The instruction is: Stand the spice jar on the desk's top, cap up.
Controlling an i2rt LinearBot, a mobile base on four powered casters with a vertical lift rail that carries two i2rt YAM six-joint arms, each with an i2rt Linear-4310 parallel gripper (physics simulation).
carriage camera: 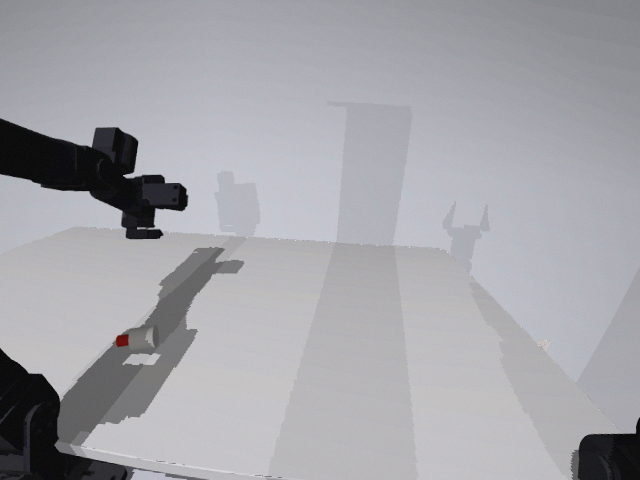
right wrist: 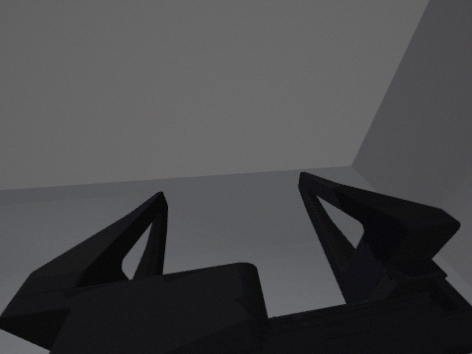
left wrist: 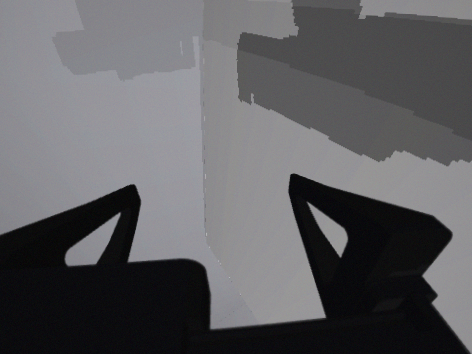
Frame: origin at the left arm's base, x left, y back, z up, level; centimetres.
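Seen in the pictures: left gripper, fingertip midpoint: [carriage camera: 161, 215] [left wrist: 214, 187]; right gripper, fingertip midpoint: [right wrist: 233, 188].
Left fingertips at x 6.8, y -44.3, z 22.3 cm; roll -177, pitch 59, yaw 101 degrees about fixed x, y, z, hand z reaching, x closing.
Observation:
A point is followed by its place in that frame.
The spice jar [carriage camera: 142, 338] @(x -2.8, y -19.4, z 7.7 cm), pale grey-white with a red cap, lies on its side on the left part of the desk's white top [carriage camera: 248, 320] @(x -18.2, y -30.7, z 4.6 cm) [left wrist: 265, 200] @(x 26.8, y -54.7, z 4.6 cm). Its cap points left in the carriage view. It does not show in either wrist view. My left gripper [left wrist: 214, 187] @(x 6.8, y -44.3, z 22.3 cm) is open with nothing between its fingers; in the carriage view it hangs above the desk, farther back than the jar and apart from it. My right gripper [right wrist: 233, 188] @(x -67.3, y -0.6, z 44.3 cm) is open and empty, and faces the wall and ceiling; its fingers do not show in the carriage view.
The left arm [carriage camera: 46, 157] @(x -0.1, y -14.7, z 38.0 cm) reaches in from the left, above the desk. Part of the right arm [carriage camera: 610, 457] @(x -63.7, y -1.6, z 13.2 cm) shows at the lower right corner. A grey wall [carriage camera: 294, 170] @(x -19.9, y -84.8, z 29.8 cm) stands behind the desk. Shadows of the robot fall on the desk and wall, also around the jar.

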